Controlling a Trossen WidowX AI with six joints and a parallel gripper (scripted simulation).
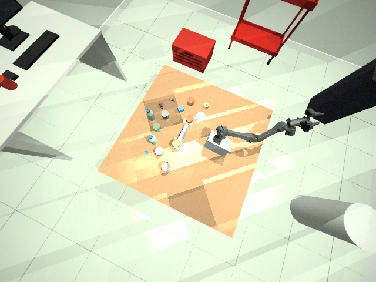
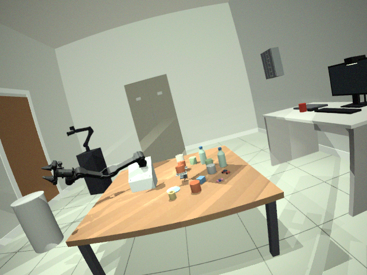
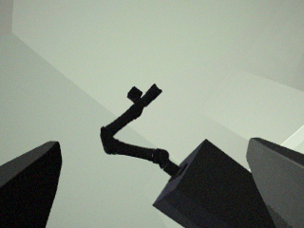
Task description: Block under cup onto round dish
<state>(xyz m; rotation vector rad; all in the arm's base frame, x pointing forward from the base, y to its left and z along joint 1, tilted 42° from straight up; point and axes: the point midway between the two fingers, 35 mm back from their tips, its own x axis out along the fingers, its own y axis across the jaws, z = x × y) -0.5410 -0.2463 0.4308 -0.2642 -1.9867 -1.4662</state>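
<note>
The grey block is 850 mm ahead of my gripper tip, 650 mm to the left of it and 360 mm below it. Also, from my gripper tip: pale blue round dish: 800 mm ahead, 280 mm to the left, 400 mm below; then blue block: 1010 mm ahead, 320 mm to the left, 380 mm below; then balance beam: 860 mm ahead, 520 mm to the left, 360 mm below.
</note>
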